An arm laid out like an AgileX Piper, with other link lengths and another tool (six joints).
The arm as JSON. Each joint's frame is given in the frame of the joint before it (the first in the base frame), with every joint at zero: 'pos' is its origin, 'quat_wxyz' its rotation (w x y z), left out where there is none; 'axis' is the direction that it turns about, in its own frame. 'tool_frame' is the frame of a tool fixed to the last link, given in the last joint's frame.
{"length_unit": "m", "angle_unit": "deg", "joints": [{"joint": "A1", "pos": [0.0, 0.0, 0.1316], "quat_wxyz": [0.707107, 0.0, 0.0, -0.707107], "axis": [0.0, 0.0, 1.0]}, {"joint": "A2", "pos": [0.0, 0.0, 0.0], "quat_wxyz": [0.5, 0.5, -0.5, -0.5], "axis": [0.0, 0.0, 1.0]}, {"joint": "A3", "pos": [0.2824, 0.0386, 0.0], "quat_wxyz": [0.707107, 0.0, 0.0, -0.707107], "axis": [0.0, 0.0, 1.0]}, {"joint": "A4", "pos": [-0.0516, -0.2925, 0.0], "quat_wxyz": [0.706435, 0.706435, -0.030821, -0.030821], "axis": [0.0, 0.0, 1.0]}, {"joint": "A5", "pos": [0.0, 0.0, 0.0], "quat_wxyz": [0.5, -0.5, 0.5, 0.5], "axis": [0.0, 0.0, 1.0]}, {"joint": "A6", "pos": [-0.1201, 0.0, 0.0], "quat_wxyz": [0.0, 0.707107, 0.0, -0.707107], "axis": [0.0, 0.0, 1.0]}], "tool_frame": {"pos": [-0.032, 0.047, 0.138], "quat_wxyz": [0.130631, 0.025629, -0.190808, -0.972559]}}
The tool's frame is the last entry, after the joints.
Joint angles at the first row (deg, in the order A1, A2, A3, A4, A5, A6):
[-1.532 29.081 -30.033 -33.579 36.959 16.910]
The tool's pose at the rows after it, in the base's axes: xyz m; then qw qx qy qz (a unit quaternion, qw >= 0):
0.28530 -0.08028 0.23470 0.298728 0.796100 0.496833 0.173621
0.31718 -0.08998 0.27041 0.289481 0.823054 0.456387 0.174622
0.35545 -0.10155 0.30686 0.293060 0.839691 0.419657 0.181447
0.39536 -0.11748 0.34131 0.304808 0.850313 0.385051 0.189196
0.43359 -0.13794 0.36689 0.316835 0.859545 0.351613 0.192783
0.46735 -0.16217 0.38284 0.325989 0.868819 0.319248 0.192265
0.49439 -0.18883 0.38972 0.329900 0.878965 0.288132 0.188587
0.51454 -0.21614 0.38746 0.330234 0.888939 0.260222 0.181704
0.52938 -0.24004 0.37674 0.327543 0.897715 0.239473 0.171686
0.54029 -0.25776 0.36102 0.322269 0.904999 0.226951 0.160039
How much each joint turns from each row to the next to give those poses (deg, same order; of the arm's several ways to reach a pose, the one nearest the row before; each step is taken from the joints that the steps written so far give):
[-0.002 10.010 -11.081 -1.076 5.410 5.937]
[-0.030 10.096 -11.518 -1.815 3.957 5.255]
[-0.314 9.722 -11.763 -2.013 2.746 4.034]
[-0.900 9.419 -12.025 -1.901 2.157 2.661]
[-1.480 9.278 -11.816 -1.414 2.026 1.601]
[-1.943 8.952 -11.478 -0.670 2.160 0.636]
[-2.304 8.415 -11.009 0.255 2.466 -0.230]
[-2.387 7.589 -9.716 0.597 2.375 -0.570]
[-2.040 6.486 -7.689 0.624 1.946 -0.658]
[-1.471 5.199 -5.551 0.599 1.487 -0.670]

